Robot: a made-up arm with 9 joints. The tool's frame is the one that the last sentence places. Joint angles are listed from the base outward.
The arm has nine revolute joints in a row. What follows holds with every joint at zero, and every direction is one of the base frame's. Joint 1 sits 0.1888 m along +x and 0.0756 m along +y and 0.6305 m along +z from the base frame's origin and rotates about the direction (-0.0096, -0.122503, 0.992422), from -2.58 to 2.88 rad. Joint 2 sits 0.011 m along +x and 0.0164 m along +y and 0.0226 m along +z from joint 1 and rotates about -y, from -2.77 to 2.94 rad. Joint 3 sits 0.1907 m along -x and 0.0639 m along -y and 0.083 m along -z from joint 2 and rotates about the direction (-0.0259, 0.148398, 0.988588), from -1.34 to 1.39 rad. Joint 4 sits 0.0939 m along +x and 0.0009 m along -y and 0.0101 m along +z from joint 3 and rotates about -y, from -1.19 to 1.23 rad. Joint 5 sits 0.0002 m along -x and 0.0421 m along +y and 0.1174 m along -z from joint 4 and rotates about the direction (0.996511, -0.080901, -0.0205), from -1.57 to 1.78 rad. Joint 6 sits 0.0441 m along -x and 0.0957 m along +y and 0.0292 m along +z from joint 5 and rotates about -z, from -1.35 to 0.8 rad. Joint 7 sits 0.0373 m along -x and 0.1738 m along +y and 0.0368 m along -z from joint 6 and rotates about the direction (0.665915, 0.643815, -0.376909), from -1.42 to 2.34 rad. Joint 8 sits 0.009 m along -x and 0.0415 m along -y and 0.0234 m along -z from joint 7 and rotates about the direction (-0.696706, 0.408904, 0.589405), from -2 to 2.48 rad. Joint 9 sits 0.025 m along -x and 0.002 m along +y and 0.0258 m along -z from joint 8 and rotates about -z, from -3.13 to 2.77 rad. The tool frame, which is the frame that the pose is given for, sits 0.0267 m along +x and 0.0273 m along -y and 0.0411 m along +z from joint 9; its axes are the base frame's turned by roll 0.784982, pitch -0.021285 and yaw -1.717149 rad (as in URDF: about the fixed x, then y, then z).
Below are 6 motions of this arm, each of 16 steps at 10 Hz.
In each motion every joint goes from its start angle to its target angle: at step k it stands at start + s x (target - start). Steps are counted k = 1, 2, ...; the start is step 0. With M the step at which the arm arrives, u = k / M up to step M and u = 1 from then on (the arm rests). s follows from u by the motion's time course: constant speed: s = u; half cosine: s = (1 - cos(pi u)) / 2; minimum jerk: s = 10 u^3 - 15 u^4 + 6 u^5.
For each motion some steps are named. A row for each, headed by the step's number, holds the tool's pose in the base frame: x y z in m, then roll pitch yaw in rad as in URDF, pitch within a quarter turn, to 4 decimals.
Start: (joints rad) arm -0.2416 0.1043 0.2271 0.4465 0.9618 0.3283 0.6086 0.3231 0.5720
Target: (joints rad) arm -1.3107 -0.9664 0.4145 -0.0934 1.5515 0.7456 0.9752 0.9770 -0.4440
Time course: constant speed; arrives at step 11
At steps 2, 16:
2: 0.0494 0.2816 0.6475 -0.5824 0.8231 -2.7860
16: 0.2752 0.0936 0.7624 -1.7732 0.1485 1.3893

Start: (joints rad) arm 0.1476 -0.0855 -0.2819 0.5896 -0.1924 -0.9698 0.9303 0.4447 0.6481
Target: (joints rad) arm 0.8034 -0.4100 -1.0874 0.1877 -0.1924 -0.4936 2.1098 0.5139 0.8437
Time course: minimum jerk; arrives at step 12
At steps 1, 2, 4, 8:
1: 0.0488 0.1224 0.3562 0.4806 -0.4949 -1.6224
2: 0.0458 0.1202 0.3571 0.4366 -0.4849 -1.6415
4: 0.0305 0.1087 0.3637 0.1860 -0.4489 -1.7570
8: 0.0247 0.0888 0.4023 -0.5715 -0.5356 -2.1714

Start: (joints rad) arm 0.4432 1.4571 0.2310 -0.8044 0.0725 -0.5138 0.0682 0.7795 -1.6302
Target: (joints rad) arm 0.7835 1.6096 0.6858 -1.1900 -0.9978 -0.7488 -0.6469 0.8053 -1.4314
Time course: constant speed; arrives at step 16
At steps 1, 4, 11, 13, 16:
1: 0.1451 0.2260 0.2666 -0.3610 0.0791 1.2322
4: 0.1710 0.1918 0.2315 -0.6638 0.2267 1.2031
11: 0.2430 0.0932 0.2015 -1.4224 0.5711 1.0577
13: 0.2637 0.0653 0.2070 -1.6628 0.6658 0.9712
16: 0.2923 0.0268 0.2260 -2.0632 0.7888 0.7743

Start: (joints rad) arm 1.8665 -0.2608 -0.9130 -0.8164 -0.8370 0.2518 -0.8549 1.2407 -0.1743
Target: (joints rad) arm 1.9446 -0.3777 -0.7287 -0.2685 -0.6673 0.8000 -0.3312 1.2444 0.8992
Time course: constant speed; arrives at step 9
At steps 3, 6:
3: 0.1154 -0.0467 0.3761 -1.7447 -0.4347 1.9097
6: 0.1485 -0.0158 0.3693 -2.3270 -0.7574 2.3822

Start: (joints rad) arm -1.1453 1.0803 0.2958 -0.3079 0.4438 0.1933 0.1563 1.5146 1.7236
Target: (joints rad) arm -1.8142 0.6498 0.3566 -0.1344 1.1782 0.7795 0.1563 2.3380 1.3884
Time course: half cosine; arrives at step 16
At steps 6, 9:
6: 0.3232 0.2107 0.4842 1.5277 -0.4148 2.5368
9: 0.3280 0.1806 0.5435 1.2709 -0.6038 2.6546

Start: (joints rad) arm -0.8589 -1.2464 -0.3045 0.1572 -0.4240 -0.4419 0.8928 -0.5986 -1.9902
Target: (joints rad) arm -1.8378 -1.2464 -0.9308 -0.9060 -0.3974 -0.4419 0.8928 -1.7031 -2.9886
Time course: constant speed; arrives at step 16
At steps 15, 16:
15: 0.4400 0.0942 0.7006 -0.2328 0.2984 2.6966
16: 0.4317 0.0609 0.6931 -0.2436 0.2520 2.6283

